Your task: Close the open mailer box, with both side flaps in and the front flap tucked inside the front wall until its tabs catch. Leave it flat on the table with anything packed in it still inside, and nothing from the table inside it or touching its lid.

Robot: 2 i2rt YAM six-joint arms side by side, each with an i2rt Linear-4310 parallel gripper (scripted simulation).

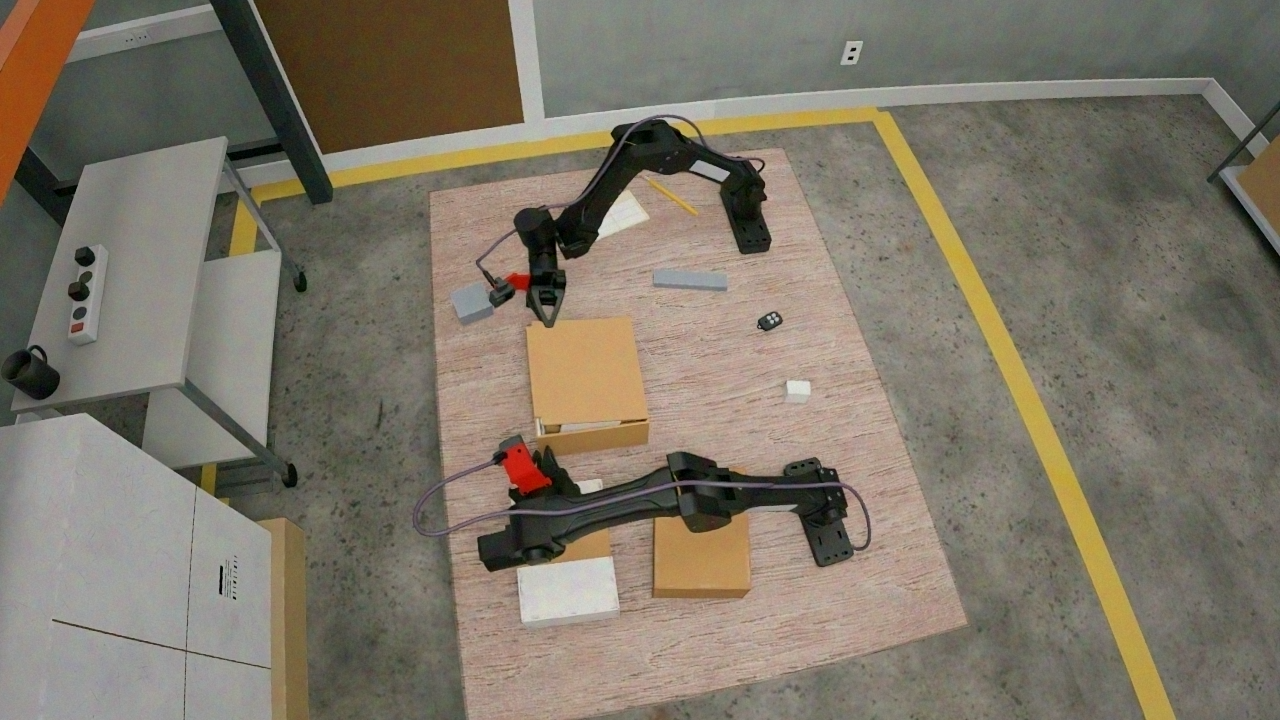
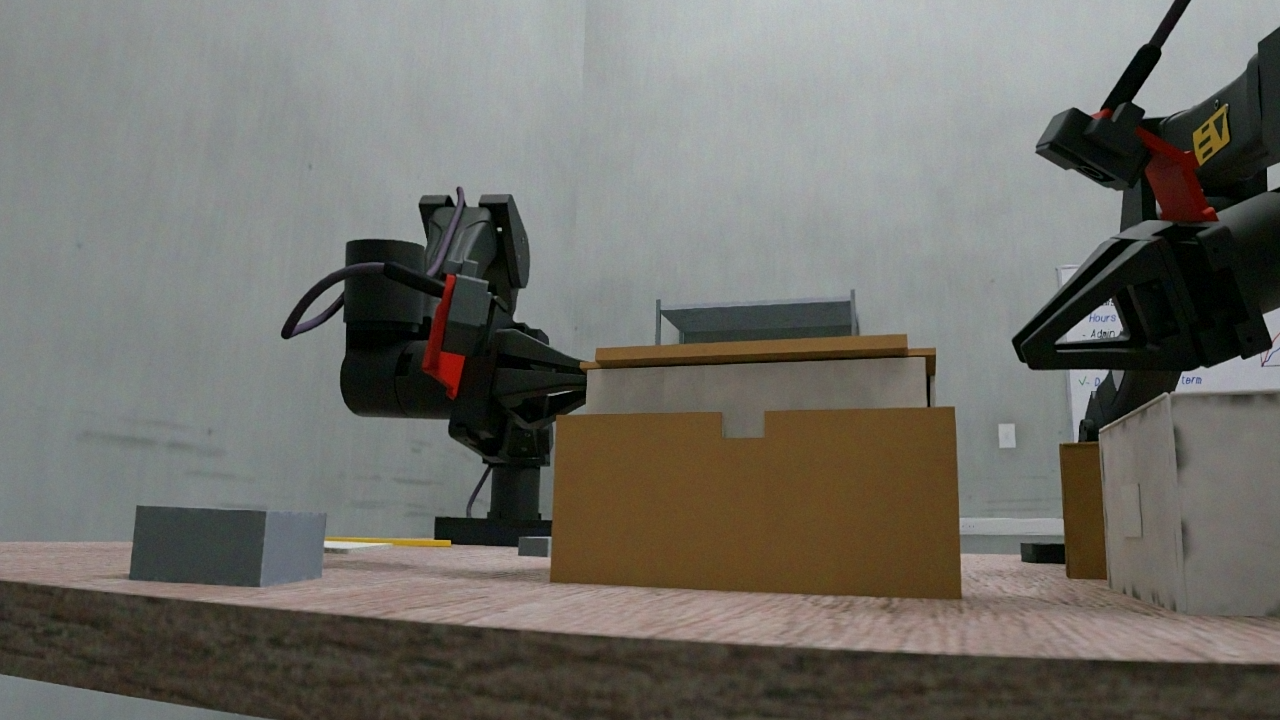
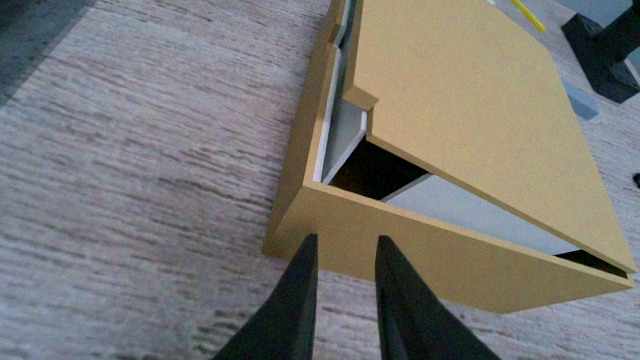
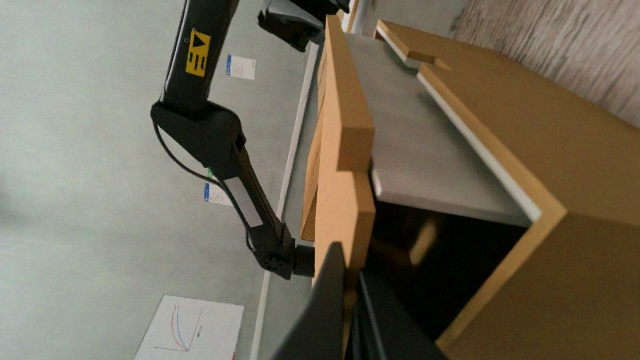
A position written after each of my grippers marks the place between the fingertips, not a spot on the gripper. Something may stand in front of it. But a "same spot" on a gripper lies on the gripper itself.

my left gripper: image 1; image 2; image 3 347, 248; image 4 336, 19
grey block: image 1 472, 304; image 2 229, 547; not seen in image 3 (out of frame); not seen in image 4 (out of frame)
brown box: image 1; image 2 1084, 534; image 4; not seen in image 3 (out of frame)
same spot on my left gripper: (image 1: 546, 466) = (image 2: 1113, 239)
same spot on brown box: (image 1: 716, 564) = (image 4: 312, 150)
